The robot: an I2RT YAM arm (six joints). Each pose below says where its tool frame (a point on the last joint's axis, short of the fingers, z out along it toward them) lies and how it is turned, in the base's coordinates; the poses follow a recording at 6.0 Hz.
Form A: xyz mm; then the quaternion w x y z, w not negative.
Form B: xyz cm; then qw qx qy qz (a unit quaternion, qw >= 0). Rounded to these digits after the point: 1 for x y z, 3 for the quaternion.
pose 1, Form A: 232, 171, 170, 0.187, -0.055, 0.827, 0.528
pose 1, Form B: 23.2, 17.1, 17.0, 0.187, -0.055, 0.827, 0.528
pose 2, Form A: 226, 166, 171, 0.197, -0.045, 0.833, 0.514
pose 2, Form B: 22.6, 16.6, 17.1, 0.197, -0.045, 0.833, 0.514
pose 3, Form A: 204, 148, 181, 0.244, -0.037, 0.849, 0.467
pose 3, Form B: 20.4, 14.8, 18.1, 0.244, -0.037, 0.849, 0.467
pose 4, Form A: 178, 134, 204, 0.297, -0.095, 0.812, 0.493
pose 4, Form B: 17.8, 13.4, 20.4, 0.297, -0.095, 0.812, 0.493
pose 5, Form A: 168, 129, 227, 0.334, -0.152, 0.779, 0.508
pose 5, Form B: 16.8, 12.9, 22.7, 0.334, -0.152, 0.779, 0.508
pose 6, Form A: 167, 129, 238, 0.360, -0.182, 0.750, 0.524
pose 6, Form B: 16.7, 12.9, 23.8, 0.360, -0.182, 0.750, 0.524
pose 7, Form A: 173, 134, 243, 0.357, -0.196, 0.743, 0.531
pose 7, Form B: 17.3, 13.4, 24.3, 0.357, -0.196, 0.743, 0.531
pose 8, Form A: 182, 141, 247, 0.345, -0.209, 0.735, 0.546
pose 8, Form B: 18.2, 14.1, 24.7, 0.345, -0.209, 0.735, 0.546
